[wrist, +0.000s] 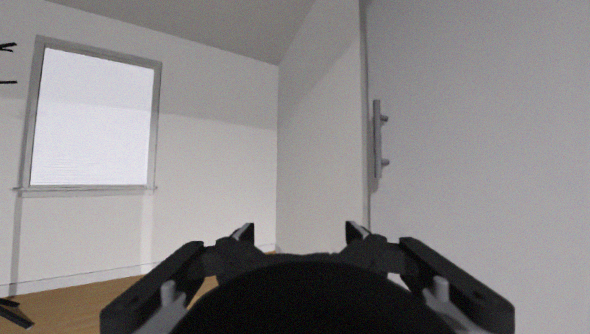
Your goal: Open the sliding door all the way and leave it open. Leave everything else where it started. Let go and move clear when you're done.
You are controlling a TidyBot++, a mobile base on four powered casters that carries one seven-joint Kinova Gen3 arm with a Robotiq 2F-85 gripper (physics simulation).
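Frame: origin at the arm's base, x ahead, y left, z up, level; metres.
Where they show: gripper, between the fingertips: [299, 232].
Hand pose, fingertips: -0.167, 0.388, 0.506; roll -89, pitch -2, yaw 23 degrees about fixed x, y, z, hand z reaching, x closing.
After its pixels a point has its place, as x, y, z.
The sliding door [480, 150] {0.170, 0.811, 0.629} is a flat grey-white panel that fills the right side of the wrist view. A grey vertical bar handle [377, 139] {-0.066, 0.931, 0.700} on two short posts sits near the door's left edge, right of the view's middle. My gripper [299, 232] {-0.167, 0.388, 0.506} is open, with its fingertips apart at the bottom middle and no object between them. The handle shows above and to the right of the fingertips, apart from them. The gripper's dark body hides the lower middle of the view.
A pale wall [320, 150] {-0.416, 1.419, 0.747} runs up to the door's left edge and meets the far wall [215, 160] {-1.656, 1.550, 0.719} in a corner. A bright framed window [92, 120] {-2.328, 0.782, 1.030} is in the far wall. Wooden floor [75, 305] {-2.013, 0.676, -0.396} shows at the lower left, with thin black parts [16, 314] {-2.028, 0.442, -0.301} at the left edge.
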